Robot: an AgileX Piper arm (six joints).
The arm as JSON. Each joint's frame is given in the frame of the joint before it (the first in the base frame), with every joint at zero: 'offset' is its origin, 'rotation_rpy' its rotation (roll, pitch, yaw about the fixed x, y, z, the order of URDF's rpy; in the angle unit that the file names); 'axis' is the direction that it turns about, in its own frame. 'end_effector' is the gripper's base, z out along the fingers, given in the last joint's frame.
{
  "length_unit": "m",
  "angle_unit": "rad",
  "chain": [
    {
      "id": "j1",
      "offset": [
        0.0,
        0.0,
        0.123
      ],
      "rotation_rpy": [
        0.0,
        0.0,
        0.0
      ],
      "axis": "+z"
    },
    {
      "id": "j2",
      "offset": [
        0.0,
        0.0,
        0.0
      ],
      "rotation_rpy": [
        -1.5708,
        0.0,
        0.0
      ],
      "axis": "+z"
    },
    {
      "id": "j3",
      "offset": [
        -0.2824,
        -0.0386,
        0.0
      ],
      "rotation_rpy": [
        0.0,
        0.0,
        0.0
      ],
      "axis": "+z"
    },
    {
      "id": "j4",
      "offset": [
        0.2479,
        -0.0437,
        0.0
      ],
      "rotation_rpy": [
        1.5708,
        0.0,
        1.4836
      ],
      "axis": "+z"
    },
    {
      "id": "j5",
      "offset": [
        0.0,
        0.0,
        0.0
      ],
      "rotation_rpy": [
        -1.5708,
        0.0,
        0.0
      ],
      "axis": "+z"
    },
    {
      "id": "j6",
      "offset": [
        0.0,
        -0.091,
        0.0
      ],
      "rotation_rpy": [
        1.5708,
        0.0,
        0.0
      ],
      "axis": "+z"
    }
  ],
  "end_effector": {
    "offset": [
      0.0,
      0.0,
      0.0
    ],
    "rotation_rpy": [
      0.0,
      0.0,
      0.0
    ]
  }
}
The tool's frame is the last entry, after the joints.
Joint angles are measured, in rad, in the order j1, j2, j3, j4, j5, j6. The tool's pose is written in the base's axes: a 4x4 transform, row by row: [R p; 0 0 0 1], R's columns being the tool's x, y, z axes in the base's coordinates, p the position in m. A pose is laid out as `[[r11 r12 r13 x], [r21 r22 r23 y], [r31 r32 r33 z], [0 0 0 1]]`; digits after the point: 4 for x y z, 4 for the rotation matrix.
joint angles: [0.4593 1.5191 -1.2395 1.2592 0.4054 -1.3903]
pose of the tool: [[-0.1674 -0.7654 0.6214 0.3024], [-0.2441 0.6428 0.7261 0.1877], [-0.9552 -0.0301 -0.2944 0.3538], [0 0 0 1]]
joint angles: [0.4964 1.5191 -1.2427 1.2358 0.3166 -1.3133]
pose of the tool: [[-0.1901 -0.7234 0.6637 0.3017], [-0.2046 0.6904 0.6939 0.1938], [-0.9602 -0.0039 -0.2793 0.3560], [0 0 0 1]]
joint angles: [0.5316 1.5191 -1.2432 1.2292 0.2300 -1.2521]
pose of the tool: [[-0.2061 -0.6805 0.7032 0.3005], [-0.1568 0.7323 0.6627 0.1994], [-0.9659 0.0263 -0.2577 0.3581], [0 0 0 1]]
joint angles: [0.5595 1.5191 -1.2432 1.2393 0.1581 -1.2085]
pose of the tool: [[-0.2193 -0.6417 0.7349 0.2994], [-0.1059 0.7645 0.6359 0.2035], [-0.9699 0.0616 -0.2356 0.3601], [0 0 0 1]]
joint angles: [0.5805 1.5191 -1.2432 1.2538 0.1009 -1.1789]
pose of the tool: [[-0.2279 -0.6089 0.7598 0.2986], [-0.0622 0.7878 0.6128 0.2062], [-0.9717 0.0924 -0.2175 0.3617], [0 0 0 1]]
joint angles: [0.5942 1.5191 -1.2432 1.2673 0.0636 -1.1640]
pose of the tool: [[-0.2323 -0.5873 0.7753 0.2979], [-0.0335 0.8015 0.5971 0.2079], [-0.9721 0.1128 -0.2059 0.3628], [0 0 0 1]]
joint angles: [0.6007 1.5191 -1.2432 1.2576 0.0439 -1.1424]
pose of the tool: [[-0.2332 -0.5755 0.7838 0.2977], [-0.0209 0.8088 0.5877 0.2086], [-0.9722 0.1207 -0.2007 0.3633], [0 0 0 1]]
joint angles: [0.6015 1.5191 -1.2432 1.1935 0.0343 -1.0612]
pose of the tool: [[-0.2413 -0.5645 0.7894 0.2981], [-0.0060 0.8143 0.5804 0.2081], [-0.9704 0.1354 -0.1999 0.3633], [0 0 0 1]]
